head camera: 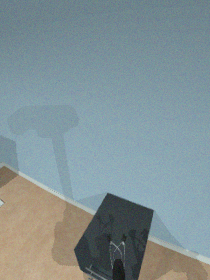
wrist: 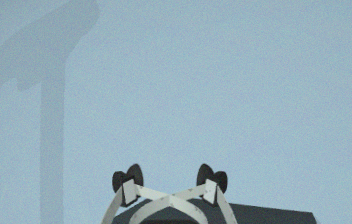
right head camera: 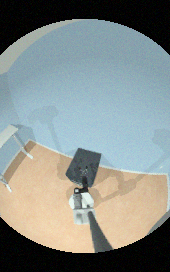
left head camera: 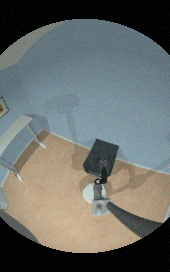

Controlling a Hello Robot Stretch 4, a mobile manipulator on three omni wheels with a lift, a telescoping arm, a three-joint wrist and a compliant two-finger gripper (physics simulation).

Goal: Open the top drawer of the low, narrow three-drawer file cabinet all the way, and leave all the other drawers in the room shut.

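Places are measured from the robot's base along level axes (x ahead, y left, z up), in metres.
Where they show: gripper, fingertip midpoint: (head camera: 116,233) (wrist: 170,177) (right head camera: 82,165) (left head camera: 102,156); robot's base, origin of the base link: (right head camera: 81,201).
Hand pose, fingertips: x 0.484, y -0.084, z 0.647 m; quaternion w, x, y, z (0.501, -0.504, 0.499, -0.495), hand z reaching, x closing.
Things, the pixels of their centre, and the offset from my fingertips. "spot": a spot on its surface instead. Level surfaces: height alone.
- low dark file cabinet, body centre: (head camera: 116,242) (right head camera: 84,169) (left head camera: 100,160) dx +0.106, dy -0.033, dz -0.415 m
- silver handle, surface spot: (head camera: 96,273) spot: dx -0.151, dy +0.115, dz -0.242 m
- white desk, its level: dz +0.275 m
The low dark file cabinet (head camera: 122,212) (left head camera: 106,148) (right head camera: 87,157) stands against the blue wall. In the wrist view, part of its dark top (wrist: 280,213) shows at the bottom edge. A silver handle (head camera: 96,273) shows at its front, at the bottom of the head view; the drawer fronts are mostly cut off or hidden, and no drawer is seen sticking out. My gripper (head camera: 117,241) (left head camera: 104,162) (right head camera: 84,171) (wrist: 170,177) is open, with its two dark fingertips well apart and no object between them. In the head views it appears over the cabinet's top, pointing toward the wall; its exact height is unclear.
A white desk (left head camera: 15,132) (right head camera: 7,134) stands along the left wall. A framed picture (left head camera: 2,108) hangs above it. My pale round base (left head camera: 89,193) is on the tan floor close in front of the cabinet. A white baseboard runs along the wall beside the cabinet.
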